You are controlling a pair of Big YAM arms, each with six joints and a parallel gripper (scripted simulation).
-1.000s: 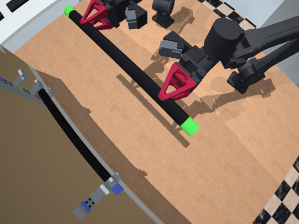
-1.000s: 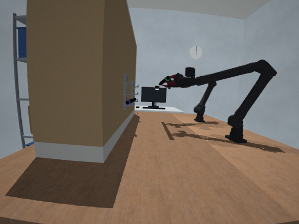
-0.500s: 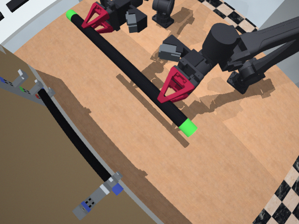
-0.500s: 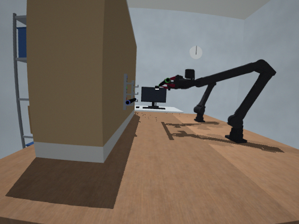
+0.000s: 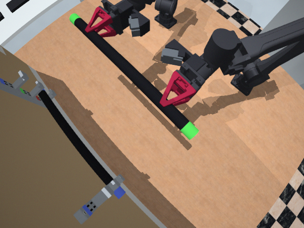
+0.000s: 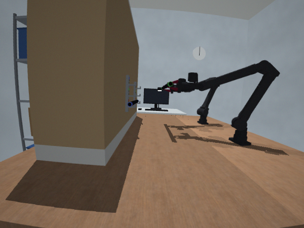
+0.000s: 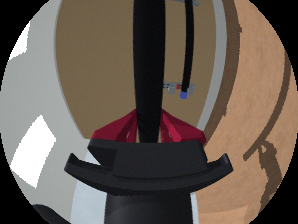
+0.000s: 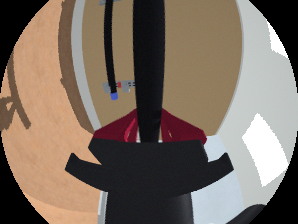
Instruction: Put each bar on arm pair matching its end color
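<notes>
My left hand is 15 cm to the left of the green-ended bar. From my left hand the other things lie so: brown wall (44 cm ahead, 14 cm to the right, 9 cm above); then blue-ended bar (26 cm ahead, 16 cm to the right, 15 cm below).
</notes>
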